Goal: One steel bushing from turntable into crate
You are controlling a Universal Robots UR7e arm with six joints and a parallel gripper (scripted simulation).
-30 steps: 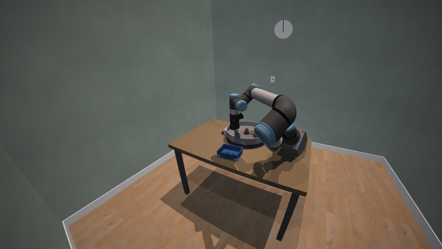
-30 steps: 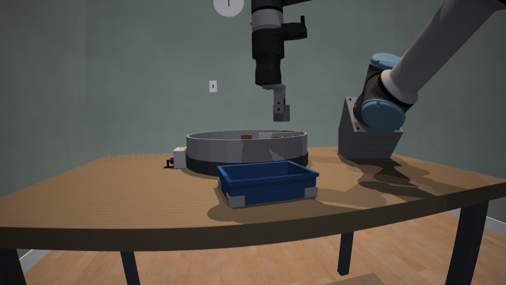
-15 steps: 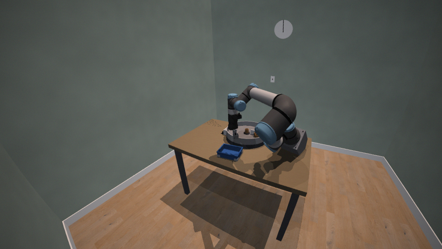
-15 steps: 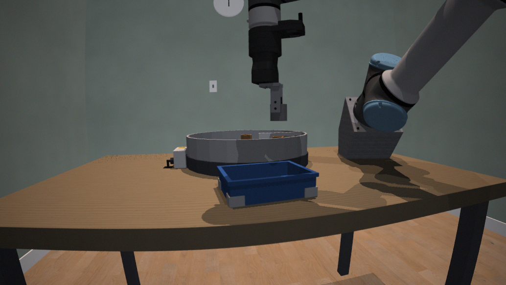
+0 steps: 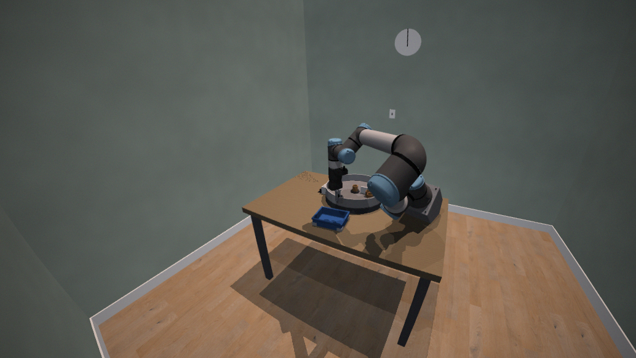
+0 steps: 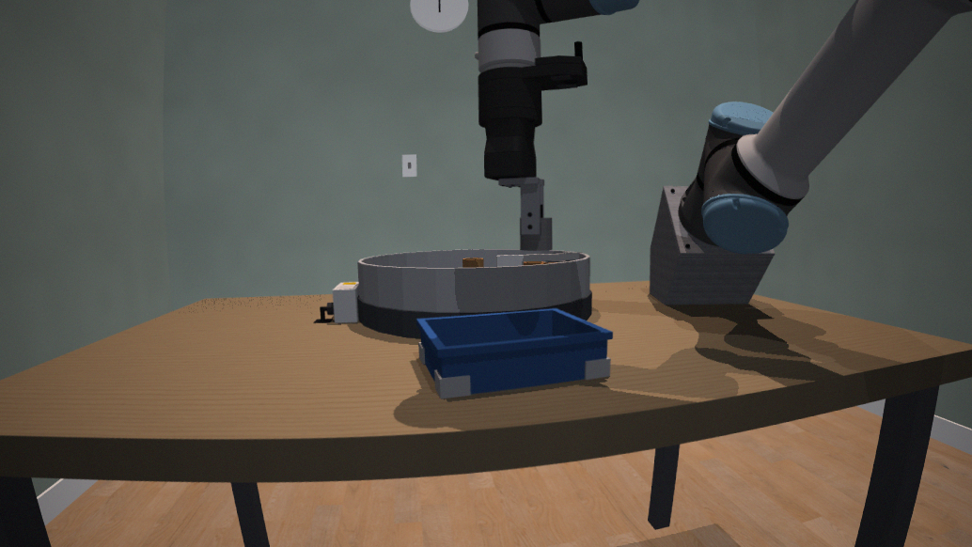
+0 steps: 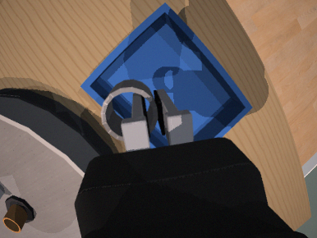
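My hand is 40 mm short of the blue crate, 20 mm to the right of it and 150 mm above it. Round my hand: grey round turntable (10 mm ahead, 330 mm to the right, 120 mm below).
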